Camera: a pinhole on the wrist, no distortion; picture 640 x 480 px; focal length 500.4 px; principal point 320.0 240.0 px. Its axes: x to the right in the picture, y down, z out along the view. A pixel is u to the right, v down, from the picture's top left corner.
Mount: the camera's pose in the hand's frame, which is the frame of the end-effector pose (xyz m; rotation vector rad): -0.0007 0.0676 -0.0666 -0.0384 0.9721 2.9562
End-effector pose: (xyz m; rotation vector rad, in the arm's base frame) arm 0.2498 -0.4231 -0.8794 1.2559 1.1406 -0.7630
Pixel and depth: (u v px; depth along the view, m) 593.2 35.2 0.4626
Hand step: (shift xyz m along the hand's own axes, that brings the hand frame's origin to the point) -0.2529 0.4996 0.1851
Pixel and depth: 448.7 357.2 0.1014
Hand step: -0.0291 0.1092 0.0282
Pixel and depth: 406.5 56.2 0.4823
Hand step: -0.0846 0.4981 0.2137
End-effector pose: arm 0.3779 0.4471 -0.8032 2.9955 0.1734 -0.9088
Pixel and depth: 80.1 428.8 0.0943
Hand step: 0.0419 0.0940 0.0318
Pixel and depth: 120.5 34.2 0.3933
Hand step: 0.1562 0.4280 0.1591
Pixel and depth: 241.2 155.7 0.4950
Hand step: 0.0731 0.4270 0.2848
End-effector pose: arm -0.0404 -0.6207 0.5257 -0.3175 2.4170 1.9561
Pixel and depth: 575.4 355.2 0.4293
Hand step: -0.2293 0.2474 0.3303
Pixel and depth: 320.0 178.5 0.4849
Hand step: -0.0055 0.4034 0.2882
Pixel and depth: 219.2 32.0 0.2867
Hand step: 0.0572 0.3325 0.0953
